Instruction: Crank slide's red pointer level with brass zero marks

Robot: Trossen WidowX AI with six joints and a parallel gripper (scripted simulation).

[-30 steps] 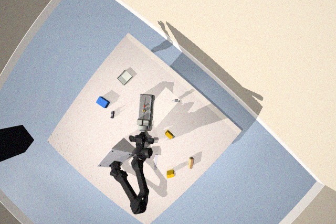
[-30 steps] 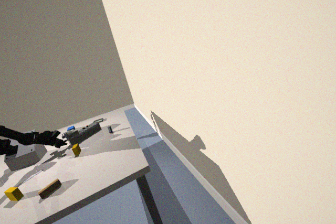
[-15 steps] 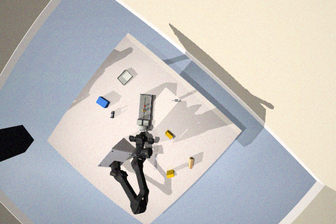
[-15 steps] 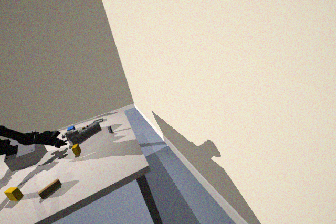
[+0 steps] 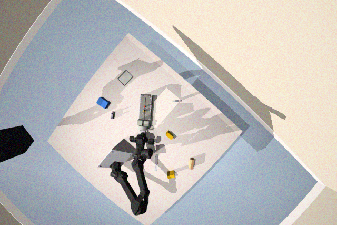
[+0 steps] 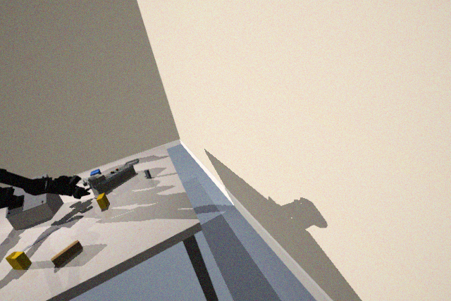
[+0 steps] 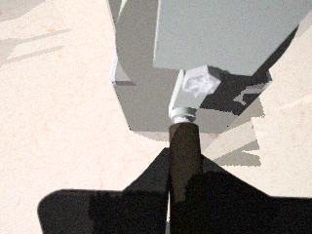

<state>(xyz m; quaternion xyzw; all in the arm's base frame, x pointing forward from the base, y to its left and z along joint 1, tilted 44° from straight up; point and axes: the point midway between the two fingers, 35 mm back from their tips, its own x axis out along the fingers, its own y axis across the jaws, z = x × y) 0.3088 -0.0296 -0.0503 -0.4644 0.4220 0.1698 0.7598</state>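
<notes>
My gripper tip is now 4 cm below the crank. Also, from my gripper tip: blue block: 10 cm behind, 41 cm to the left, 1 cm below; then dark brown crank handle: 1 cm behind, 1 cm to the right, 3 cm above; then red pointer: 15 cm ahead, 13 cm to the left, 5 cm above.
</notes>
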